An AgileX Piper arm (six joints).
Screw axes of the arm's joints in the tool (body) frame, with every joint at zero. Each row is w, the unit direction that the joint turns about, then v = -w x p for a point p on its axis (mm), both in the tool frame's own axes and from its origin. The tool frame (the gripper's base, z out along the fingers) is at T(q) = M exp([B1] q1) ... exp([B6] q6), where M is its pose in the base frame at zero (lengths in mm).
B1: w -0.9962 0 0.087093 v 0 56.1 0
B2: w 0 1 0 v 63.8 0 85
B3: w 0 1 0 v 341.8 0 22
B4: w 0 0 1 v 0 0 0
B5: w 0 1 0 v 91 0 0
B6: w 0 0 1 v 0 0 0
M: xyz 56.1 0 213.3 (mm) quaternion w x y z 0.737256 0 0.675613 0
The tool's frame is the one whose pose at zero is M.
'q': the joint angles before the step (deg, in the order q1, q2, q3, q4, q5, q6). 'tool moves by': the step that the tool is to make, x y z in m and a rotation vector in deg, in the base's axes. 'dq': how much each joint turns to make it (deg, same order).
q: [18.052, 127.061, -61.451, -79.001, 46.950, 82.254]
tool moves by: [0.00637, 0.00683, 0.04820, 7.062, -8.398, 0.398]
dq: [0.000, -8.133, 0.111, 0.525, -3.999, 1.983]
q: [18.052, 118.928, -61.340, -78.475, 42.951, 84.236]
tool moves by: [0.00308, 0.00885, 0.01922, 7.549, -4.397, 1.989]
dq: [0.000, -3.556, 0.001, 0.027, -6.240, 2.740]
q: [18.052, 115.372, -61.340, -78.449, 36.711, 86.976]
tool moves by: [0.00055, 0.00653, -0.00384, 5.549, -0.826, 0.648]
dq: [0.000, 0.059, 0.283, -0.057, -4.709, 3.446]
